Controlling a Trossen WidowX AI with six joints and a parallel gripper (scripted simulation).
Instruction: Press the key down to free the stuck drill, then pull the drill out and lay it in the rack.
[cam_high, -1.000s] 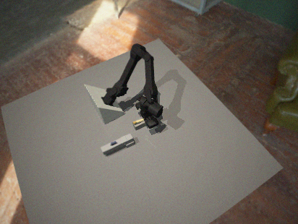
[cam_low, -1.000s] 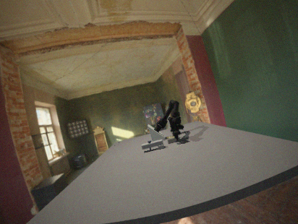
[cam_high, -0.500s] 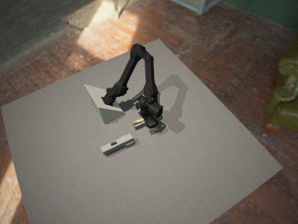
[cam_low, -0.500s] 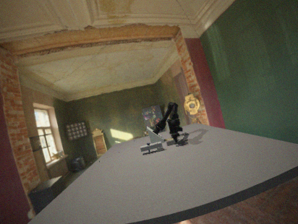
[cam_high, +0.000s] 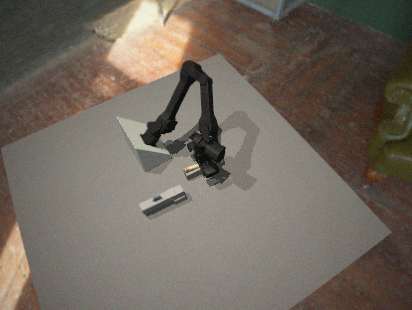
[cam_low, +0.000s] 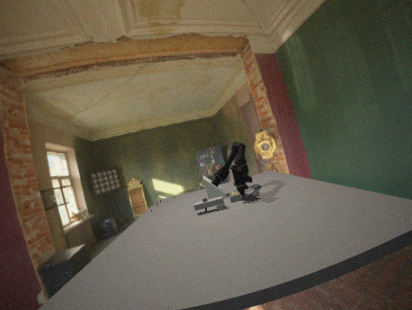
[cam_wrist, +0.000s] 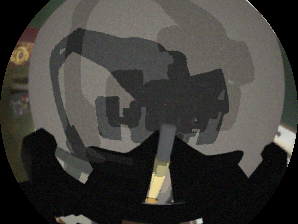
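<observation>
The drill is 40 mm to the right of my gripper tip and 40 mm above it. The rest, counted from my gripper tip: light grey fixture block 60 mm ahead, 220 mm to the right, 30 mm above; then blue key 60 mm ahead, 250 mm to the right, 40 mm above.
</observation>
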